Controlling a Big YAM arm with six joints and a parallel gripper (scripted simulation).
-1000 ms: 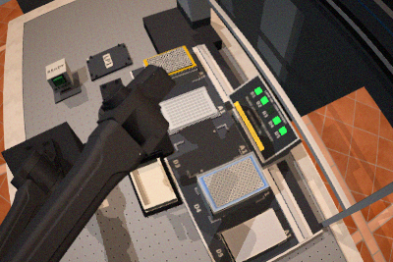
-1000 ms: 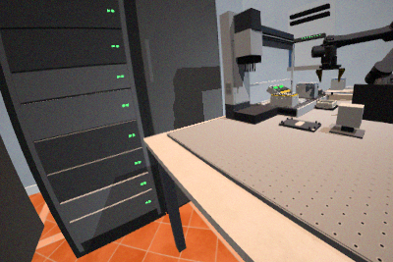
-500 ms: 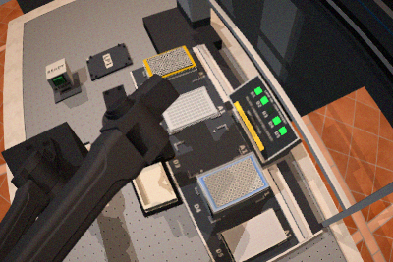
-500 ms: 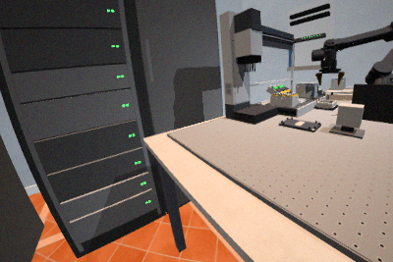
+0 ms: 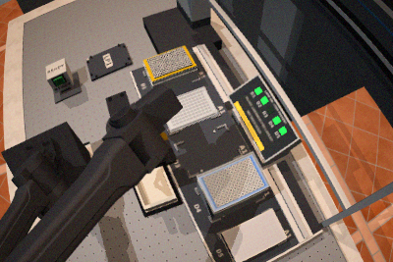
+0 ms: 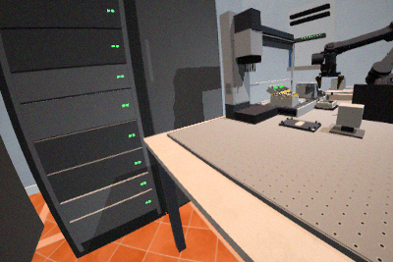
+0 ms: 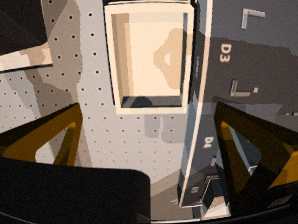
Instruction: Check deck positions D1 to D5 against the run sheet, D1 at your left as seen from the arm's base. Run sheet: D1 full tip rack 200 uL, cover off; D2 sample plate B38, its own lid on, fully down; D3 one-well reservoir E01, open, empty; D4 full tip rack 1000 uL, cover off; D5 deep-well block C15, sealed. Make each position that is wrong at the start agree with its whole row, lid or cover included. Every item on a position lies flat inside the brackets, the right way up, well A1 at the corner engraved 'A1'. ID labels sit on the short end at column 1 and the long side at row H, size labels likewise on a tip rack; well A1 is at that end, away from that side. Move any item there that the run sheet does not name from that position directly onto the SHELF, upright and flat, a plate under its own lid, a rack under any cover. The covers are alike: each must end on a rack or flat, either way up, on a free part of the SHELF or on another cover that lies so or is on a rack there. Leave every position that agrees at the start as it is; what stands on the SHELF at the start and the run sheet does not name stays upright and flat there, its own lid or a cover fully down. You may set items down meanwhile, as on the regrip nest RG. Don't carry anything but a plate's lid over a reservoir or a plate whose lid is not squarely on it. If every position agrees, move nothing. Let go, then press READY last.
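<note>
My gripper is now 110 mm above the one-well reservoir. From my hand the other things lie so: sealed block (220 mm to the right, 180 mm ahead, 60 mm below); blue-framed tip rack (170 mm ahead, 90 mm to the right, 10 mm below); black regrip nest (120 mm below).
</note>
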